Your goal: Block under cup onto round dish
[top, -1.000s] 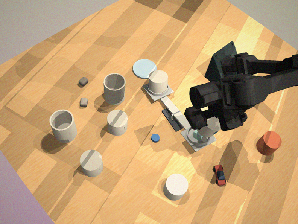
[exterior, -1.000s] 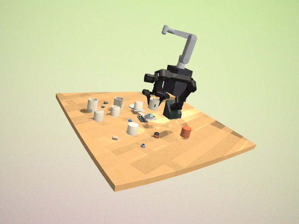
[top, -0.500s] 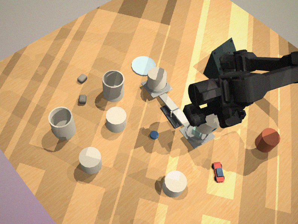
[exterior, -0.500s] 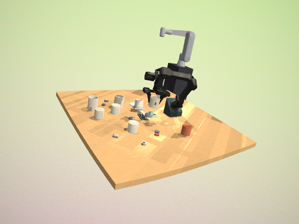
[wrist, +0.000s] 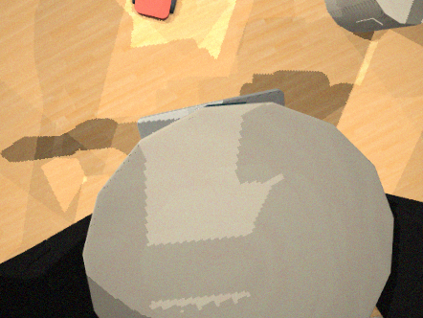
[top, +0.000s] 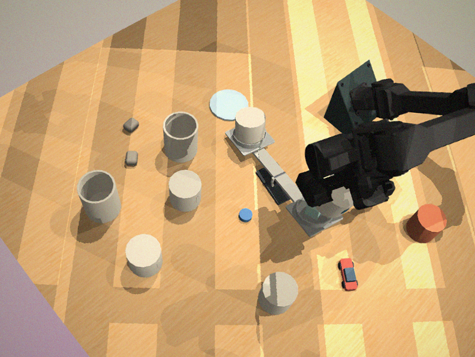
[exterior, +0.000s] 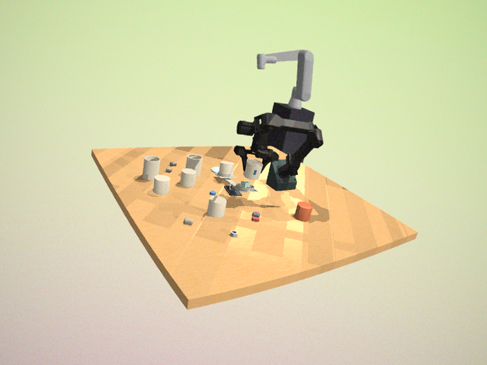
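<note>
Now: the pale green block 1 cm ahead of my gripper tip, 2 cm to the right of it and 7 cm below it. Also, from my gripper tip: grey balance 1 cm behind, 15 cm to the right, 12 cm below; then blue disc 10 cm ahead, 13 cm to the right, 15 cm below; then red toy car 2 cm ahead, 12 cm to the left, 14 cm below.
</note>
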